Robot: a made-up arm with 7 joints.
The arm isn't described. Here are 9 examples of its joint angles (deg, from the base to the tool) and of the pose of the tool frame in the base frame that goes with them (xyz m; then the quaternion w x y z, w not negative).
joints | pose
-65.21 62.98 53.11 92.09 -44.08 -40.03 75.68 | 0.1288 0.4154 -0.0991 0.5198 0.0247 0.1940 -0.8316
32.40 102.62 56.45 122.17 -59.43 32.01 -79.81 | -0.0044 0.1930 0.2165 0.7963 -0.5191 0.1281 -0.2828
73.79 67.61 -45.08 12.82 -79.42 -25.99 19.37 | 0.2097 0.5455 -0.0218 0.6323 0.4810 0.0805 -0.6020
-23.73 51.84 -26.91 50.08 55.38 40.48 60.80 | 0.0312 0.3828 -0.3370 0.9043 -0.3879 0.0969 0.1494
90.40 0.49 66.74 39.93 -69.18 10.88 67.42 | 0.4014 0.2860 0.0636 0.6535 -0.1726 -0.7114 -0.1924
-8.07 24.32 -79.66 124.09 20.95 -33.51 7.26 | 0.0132 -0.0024 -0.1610 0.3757 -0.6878 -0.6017 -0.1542
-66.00 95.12 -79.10 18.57 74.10 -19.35 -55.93 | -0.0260 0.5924 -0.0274 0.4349 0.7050 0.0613 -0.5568
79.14 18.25 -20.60 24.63 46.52 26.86 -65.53 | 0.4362 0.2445 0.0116 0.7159 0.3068 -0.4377 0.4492
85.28 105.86 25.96 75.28 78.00 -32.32 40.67 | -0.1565 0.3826 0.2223 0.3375 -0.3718 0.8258 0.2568
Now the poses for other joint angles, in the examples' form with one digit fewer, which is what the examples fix.
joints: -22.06 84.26 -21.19 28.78 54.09 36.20 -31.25
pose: 0.068 0.564 -0.119 0.686 0.709 0.129 0.103
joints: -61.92 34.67 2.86 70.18 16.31 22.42 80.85
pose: -0.106 0.321 -0.312 0.844 -0.519 0.137 -0.011
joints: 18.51 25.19 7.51 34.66 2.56 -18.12 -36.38
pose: 0.246 0.334 -0.307 0.674 0.453 -0.549 0.199
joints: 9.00 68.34 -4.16 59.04 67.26 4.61 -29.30
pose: 0.225 0.454 -0.106 0.687 0.344 -0.552 0.322
